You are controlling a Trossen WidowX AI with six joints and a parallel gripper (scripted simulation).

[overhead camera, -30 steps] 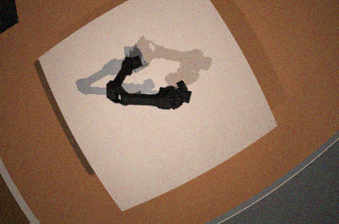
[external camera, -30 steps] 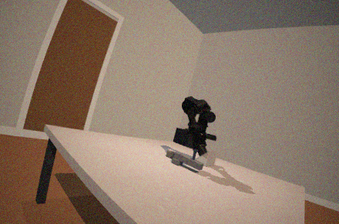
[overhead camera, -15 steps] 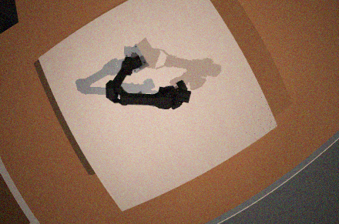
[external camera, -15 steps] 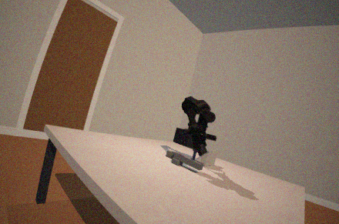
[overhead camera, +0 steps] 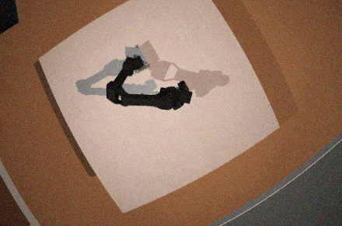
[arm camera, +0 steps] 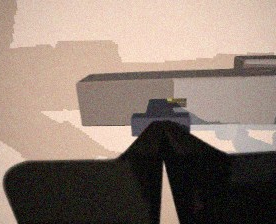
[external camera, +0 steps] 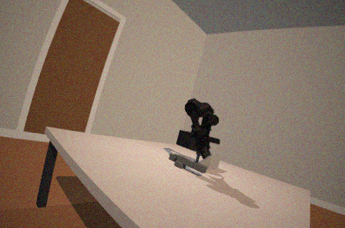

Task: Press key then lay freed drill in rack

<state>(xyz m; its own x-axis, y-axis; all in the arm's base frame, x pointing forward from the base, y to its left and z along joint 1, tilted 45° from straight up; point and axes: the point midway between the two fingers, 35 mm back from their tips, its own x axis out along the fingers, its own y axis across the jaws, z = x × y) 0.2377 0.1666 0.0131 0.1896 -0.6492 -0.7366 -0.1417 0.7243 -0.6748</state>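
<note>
The dark blue key is 30 mm below my gripper tip. The rest, counted from my gripper tip: grey holder block: 80 mm below, 40 mm to the right; grey-tan fixture block: 210 mm to the right, 100 mm below, 50 mm behind; drill: 70 mm below, 60 mm to the right.
</note>
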